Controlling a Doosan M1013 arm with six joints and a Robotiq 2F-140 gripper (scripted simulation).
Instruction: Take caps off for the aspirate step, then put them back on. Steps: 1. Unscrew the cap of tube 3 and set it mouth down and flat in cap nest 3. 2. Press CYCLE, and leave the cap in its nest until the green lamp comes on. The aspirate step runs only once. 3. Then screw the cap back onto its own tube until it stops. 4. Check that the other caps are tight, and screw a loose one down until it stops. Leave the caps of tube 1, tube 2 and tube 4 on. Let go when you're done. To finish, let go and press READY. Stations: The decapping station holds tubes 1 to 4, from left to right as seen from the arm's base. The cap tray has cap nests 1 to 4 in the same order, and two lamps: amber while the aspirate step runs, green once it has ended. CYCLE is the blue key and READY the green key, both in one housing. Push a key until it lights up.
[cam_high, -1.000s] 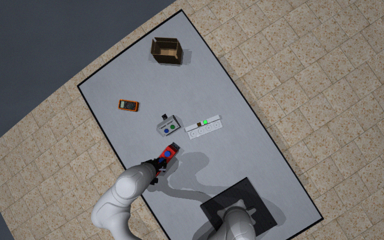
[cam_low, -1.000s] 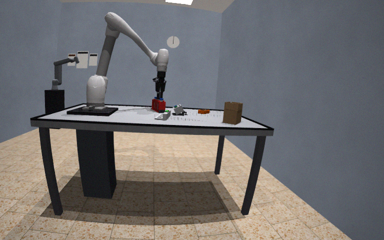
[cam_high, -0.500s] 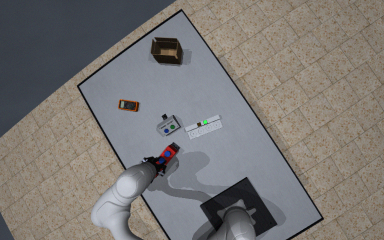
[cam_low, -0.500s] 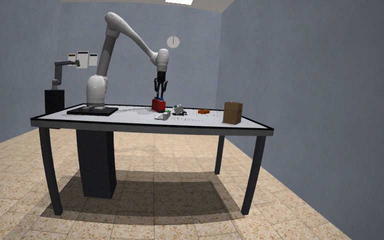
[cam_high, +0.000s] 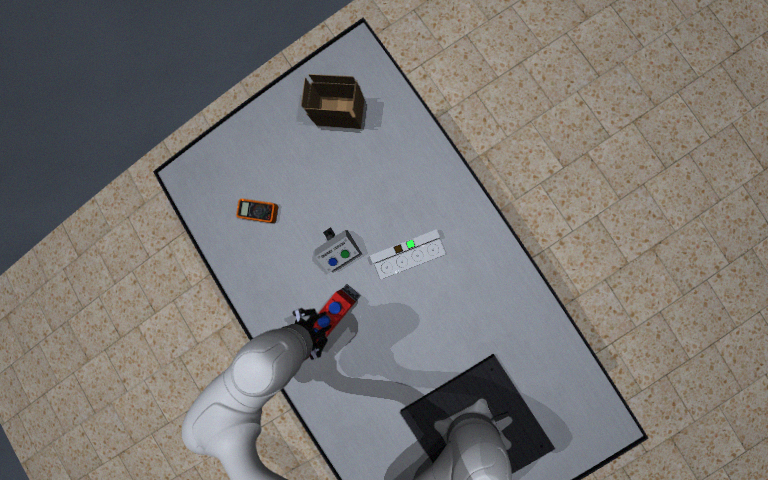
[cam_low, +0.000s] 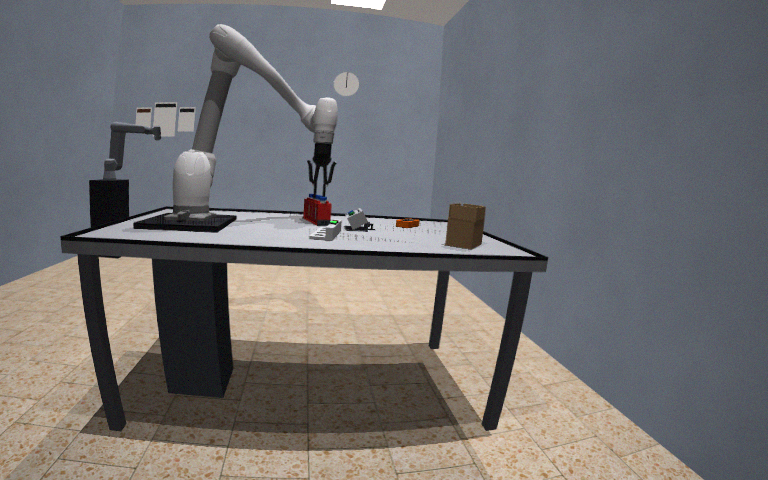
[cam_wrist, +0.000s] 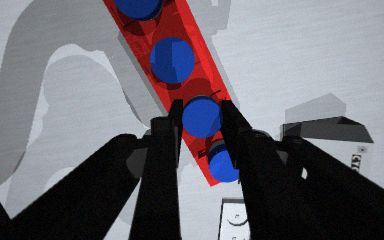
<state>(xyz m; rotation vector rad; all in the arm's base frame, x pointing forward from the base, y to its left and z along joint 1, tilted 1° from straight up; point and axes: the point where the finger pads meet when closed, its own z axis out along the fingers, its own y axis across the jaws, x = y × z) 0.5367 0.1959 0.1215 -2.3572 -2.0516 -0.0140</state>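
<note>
The blue cap is 30 mm below my hand. Also, from my hand: key housing (160 mm ahead, 120 mm to the right, 90 mm below); green ready key (140 mm to the right, 140 mm ahead, 80 mm below); blue cycle key (140 mm ahead, 100 mm to the right, 80 mm below).
</note>
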